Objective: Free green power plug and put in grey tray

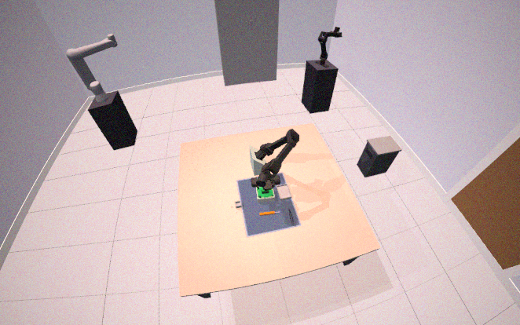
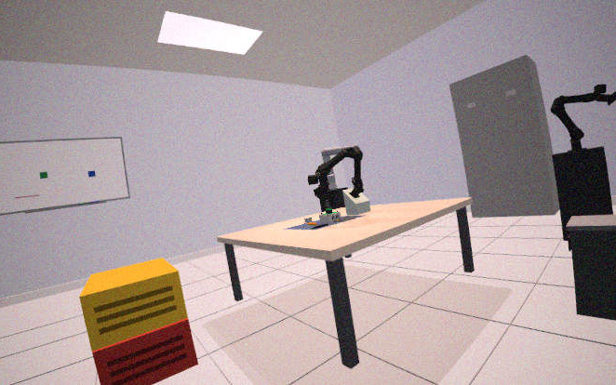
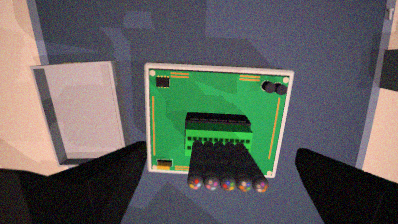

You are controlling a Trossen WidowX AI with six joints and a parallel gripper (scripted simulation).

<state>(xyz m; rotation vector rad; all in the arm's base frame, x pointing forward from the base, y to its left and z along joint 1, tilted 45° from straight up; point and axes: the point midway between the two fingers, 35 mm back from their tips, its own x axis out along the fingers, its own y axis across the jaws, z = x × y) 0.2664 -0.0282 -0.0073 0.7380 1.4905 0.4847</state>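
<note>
The green power plug is 2 cm below my gripper tip. From my gripper tip the other things lie so: blue mat: 4 cm ahead, 11 cm below.
</note>
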